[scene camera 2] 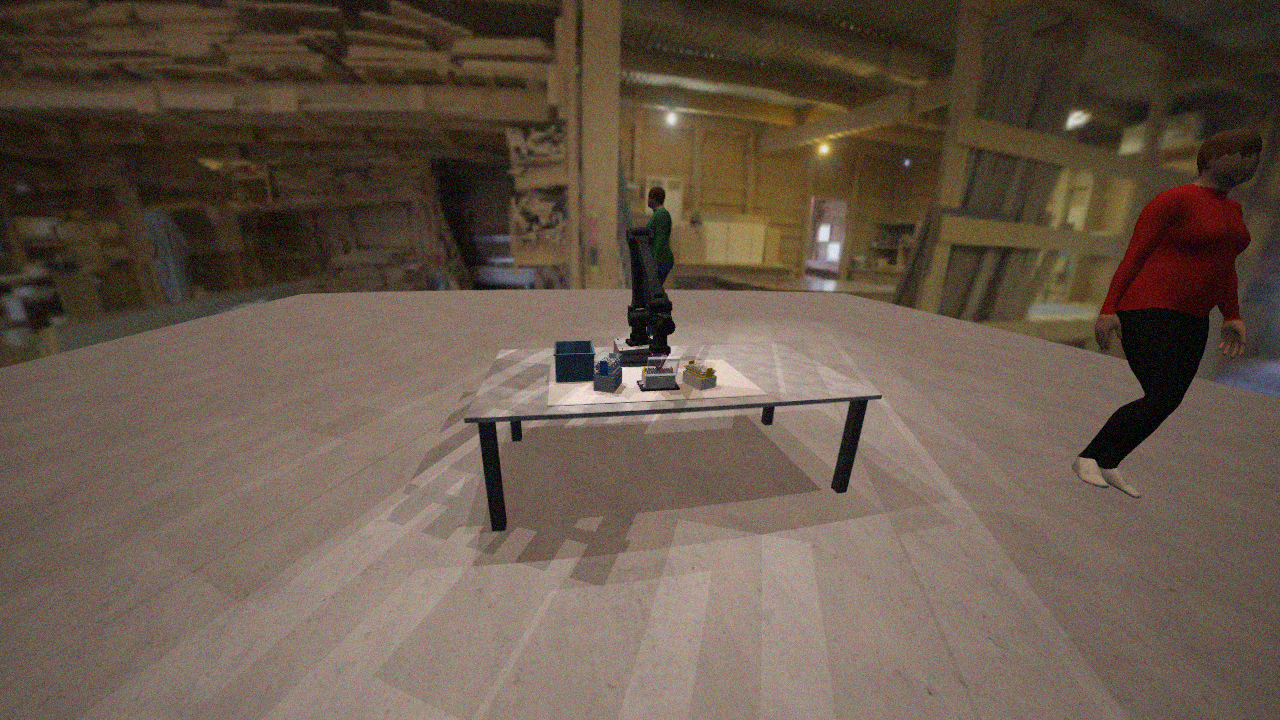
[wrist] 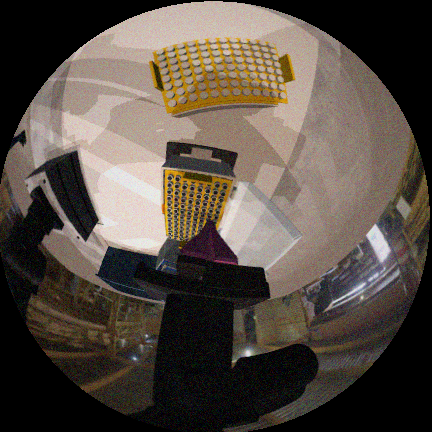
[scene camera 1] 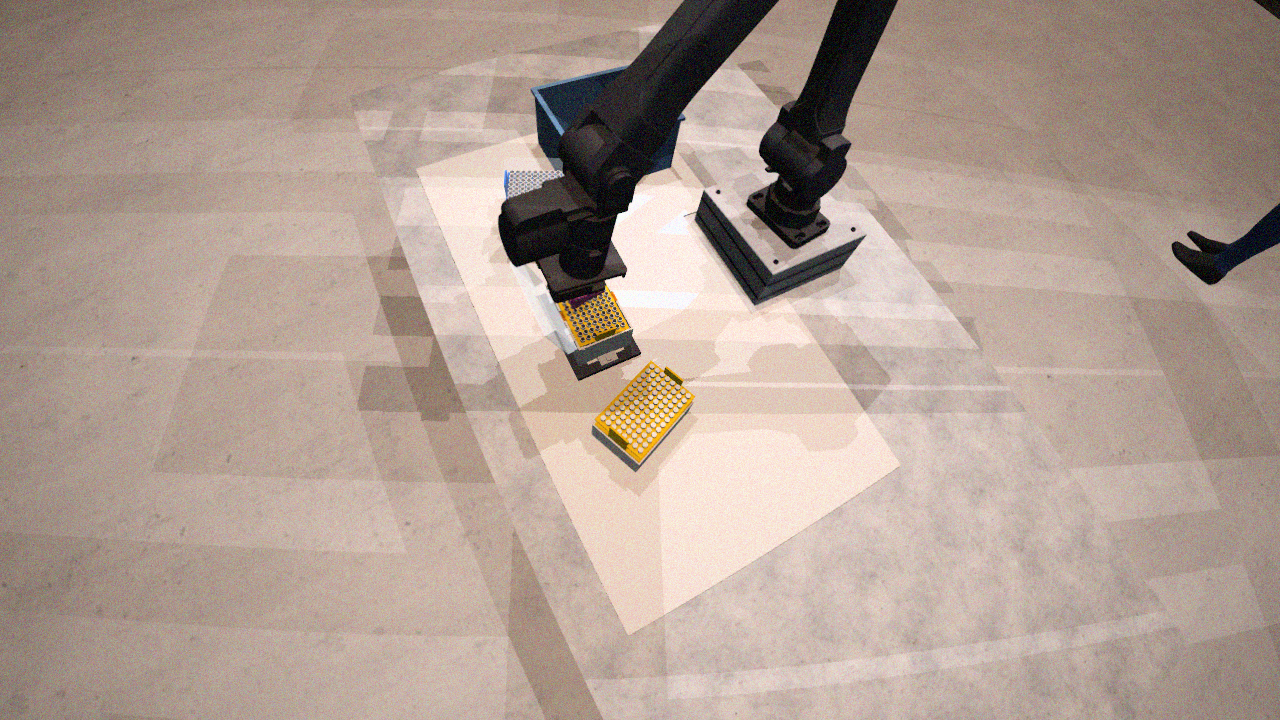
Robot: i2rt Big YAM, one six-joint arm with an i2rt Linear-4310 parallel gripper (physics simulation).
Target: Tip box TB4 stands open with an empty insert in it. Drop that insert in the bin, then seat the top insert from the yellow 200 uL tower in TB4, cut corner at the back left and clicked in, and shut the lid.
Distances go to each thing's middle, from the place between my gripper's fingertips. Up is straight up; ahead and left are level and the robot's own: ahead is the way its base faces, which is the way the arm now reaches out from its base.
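Blue bin [scene camera 1: 557, 104]: 250 mm behind my hand, 300 mm to the right of it, 10 mm below it. Yellow tip rack [scene camera 1: 648, 405]: 180 mm to the left of my hand, 10 mm below it.
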